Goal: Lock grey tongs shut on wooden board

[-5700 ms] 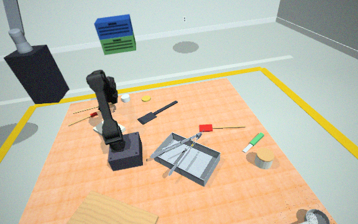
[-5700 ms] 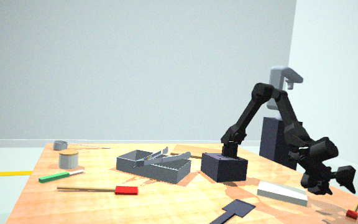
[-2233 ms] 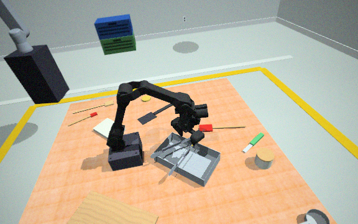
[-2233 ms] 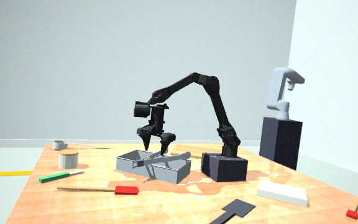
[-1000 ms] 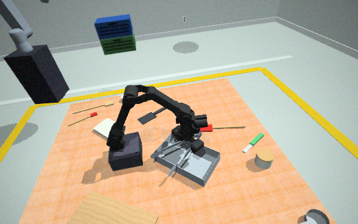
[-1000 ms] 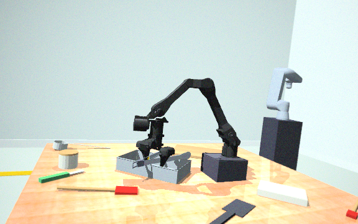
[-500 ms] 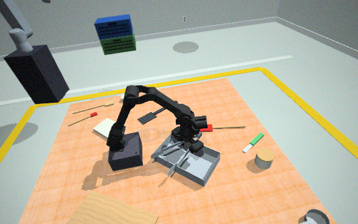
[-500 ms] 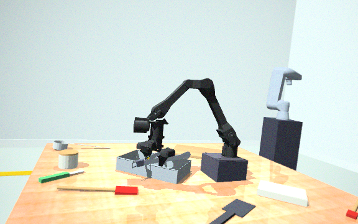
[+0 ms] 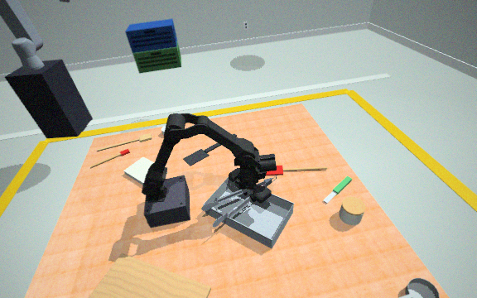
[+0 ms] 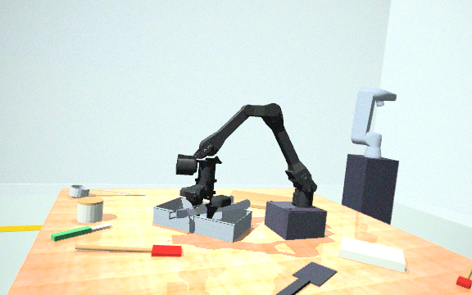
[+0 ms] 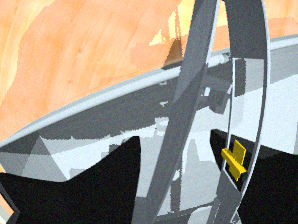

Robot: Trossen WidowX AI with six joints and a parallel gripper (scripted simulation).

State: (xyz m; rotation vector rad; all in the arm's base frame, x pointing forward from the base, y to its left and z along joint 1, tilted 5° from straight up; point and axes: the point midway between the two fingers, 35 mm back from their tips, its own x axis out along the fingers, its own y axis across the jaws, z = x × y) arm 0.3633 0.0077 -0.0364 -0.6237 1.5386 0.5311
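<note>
Right now my gripper tip is 5 cm to the left of the roasting tin and 1 cm past it. From my gripper tip the other things lie so: red-headed stick (19 cm ahead, 18 cm to the left, 2 cm below); then black spatula (37 cm to the left, 21 cm behind, 3 cm below); then green-handled knife (36 cm ahead, 4 cm to the left, 2 cm below).
</note>
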